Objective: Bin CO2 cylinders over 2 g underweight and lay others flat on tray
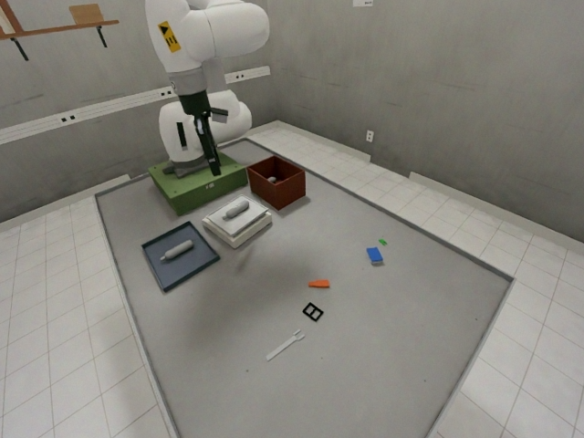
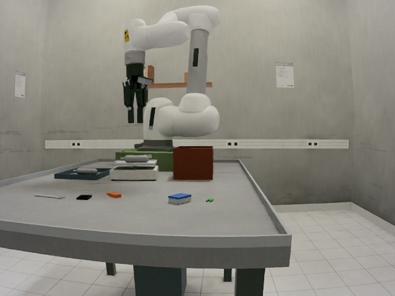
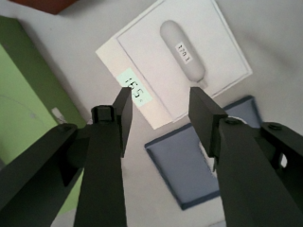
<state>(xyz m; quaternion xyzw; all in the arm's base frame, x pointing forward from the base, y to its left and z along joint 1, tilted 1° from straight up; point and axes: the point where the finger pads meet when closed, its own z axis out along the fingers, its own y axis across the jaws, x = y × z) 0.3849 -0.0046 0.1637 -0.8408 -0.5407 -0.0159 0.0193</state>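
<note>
Right now my hand is 5 cm short of the scale plate, 1 cm to the right of it and 20 cm above it. Also, from my hand: grey CO2 cylinder: 11 cm behind, 20 cm to the left, 24 cm below; then white scale: 4 cm ahead, 1 cm to the left, 22 cm below; then red-brown scrap bin: 3 cm behind, 24 cm to the left, 22 cm below.
</note>
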